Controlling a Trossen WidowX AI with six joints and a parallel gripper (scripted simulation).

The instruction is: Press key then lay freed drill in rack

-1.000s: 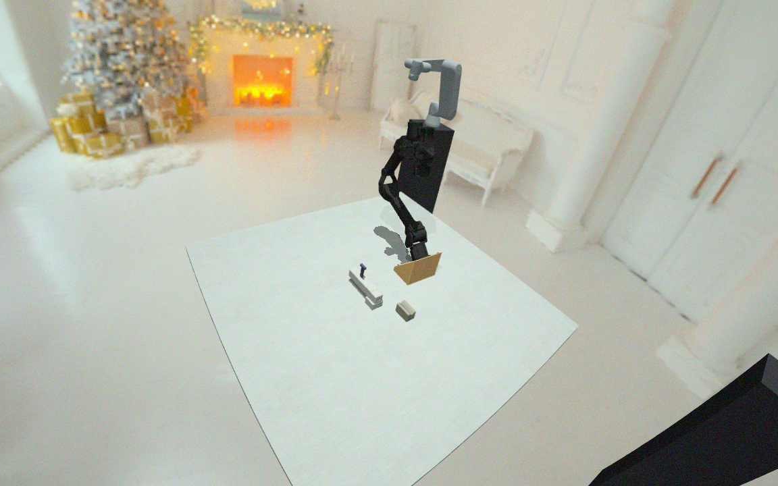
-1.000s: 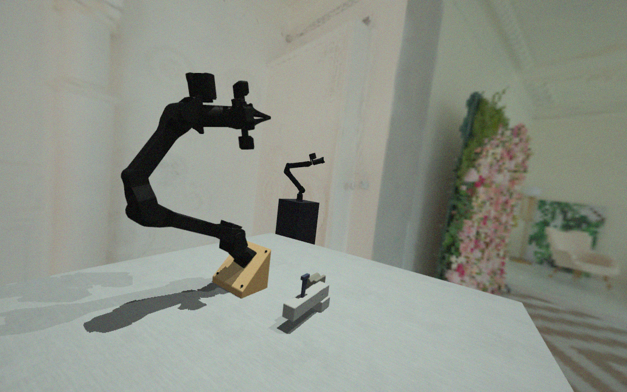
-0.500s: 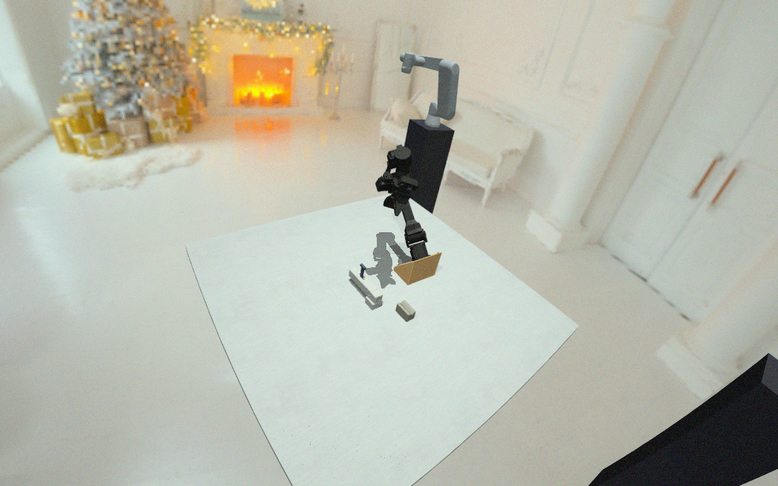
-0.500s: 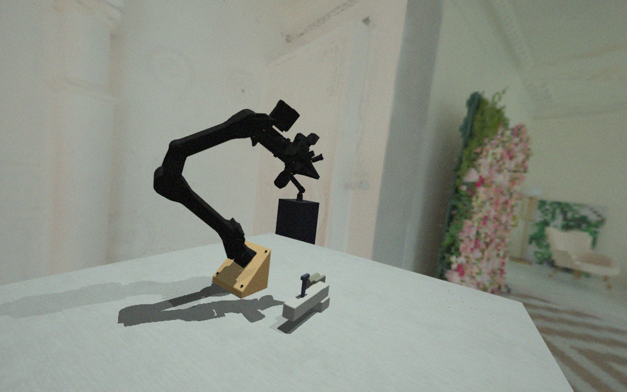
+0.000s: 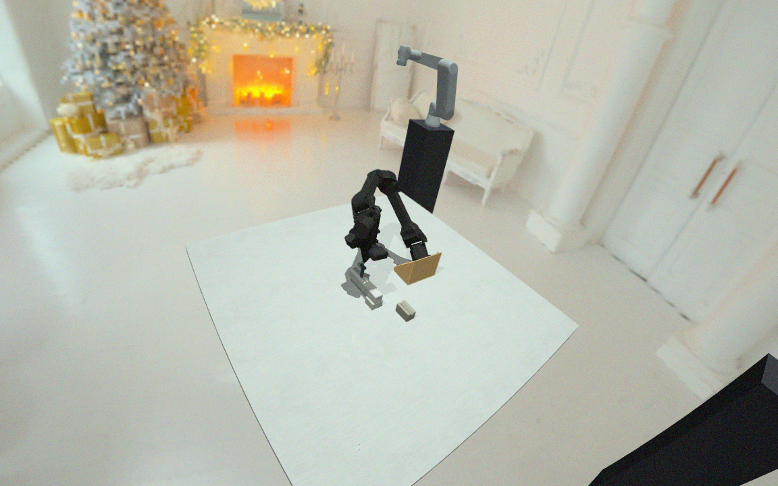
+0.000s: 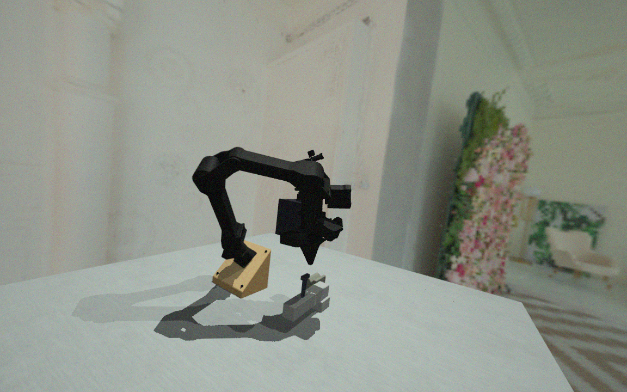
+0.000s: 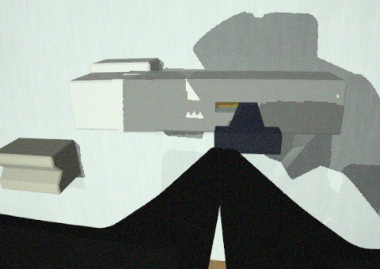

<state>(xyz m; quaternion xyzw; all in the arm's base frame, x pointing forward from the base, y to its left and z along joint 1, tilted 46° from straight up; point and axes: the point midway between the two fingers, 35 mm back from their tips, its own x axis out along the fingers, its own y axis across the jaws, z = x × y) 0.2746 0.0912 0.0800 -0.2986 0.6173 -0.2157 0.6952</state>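
Now: the dark blue key 1 cm to the right of my gripper tip and 6 cm below it. Round my gripper tip: drill (1 cm behind, 4 cm to the left, 11 cm below); then grey grooved rack (11 cm behind, 18 cm to the left, 14 cm below); then grey housing (1 cm behind, 2 cm to the left, 11 cm below).
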